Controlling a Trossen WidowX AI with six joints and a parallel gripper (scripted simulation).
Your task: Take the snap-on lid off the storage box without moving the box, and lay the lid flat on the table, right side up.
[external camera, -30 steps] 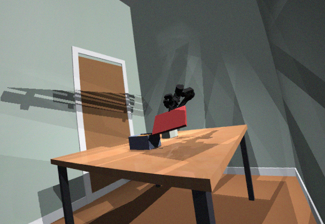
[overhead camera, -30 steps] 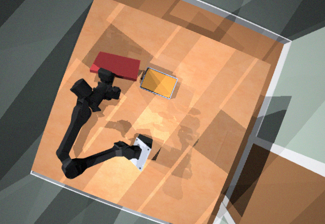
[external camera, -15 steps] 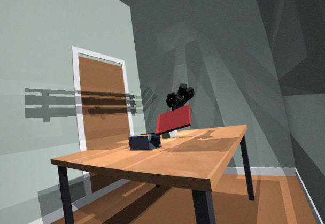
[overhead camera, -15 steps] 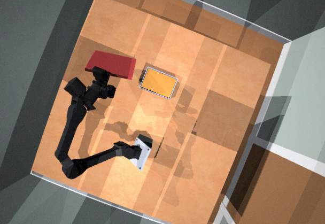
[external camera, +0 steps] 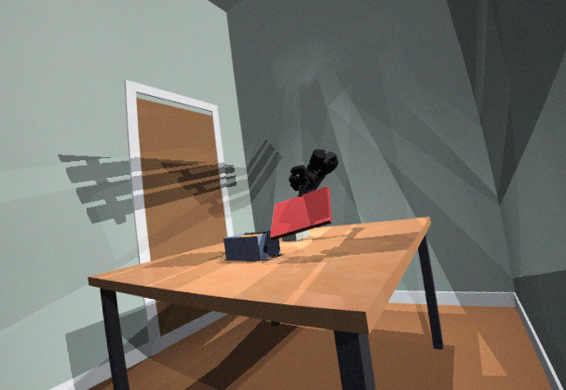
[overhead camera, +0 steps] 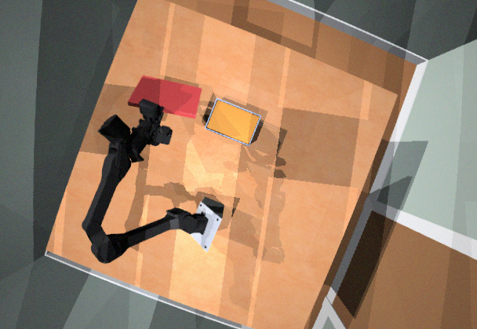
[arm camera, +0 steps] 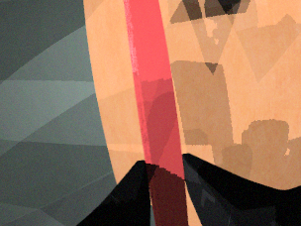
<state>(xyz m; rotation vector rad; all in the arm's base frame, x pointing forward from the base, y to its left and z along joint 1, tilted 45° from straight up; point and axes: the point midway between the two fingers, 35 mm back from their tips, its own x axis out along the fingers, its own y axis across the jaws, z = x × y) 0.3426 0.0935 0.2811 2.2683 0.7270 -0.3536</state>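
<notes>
Right now my gripper tip is 6 cm short of the red lid, 5 cm above it and 2 cm to the right of it. Round my gripper tip: blue-grey storage box: 25 cm to the right, 17 cm below, 5 cm ahead.
</notes>
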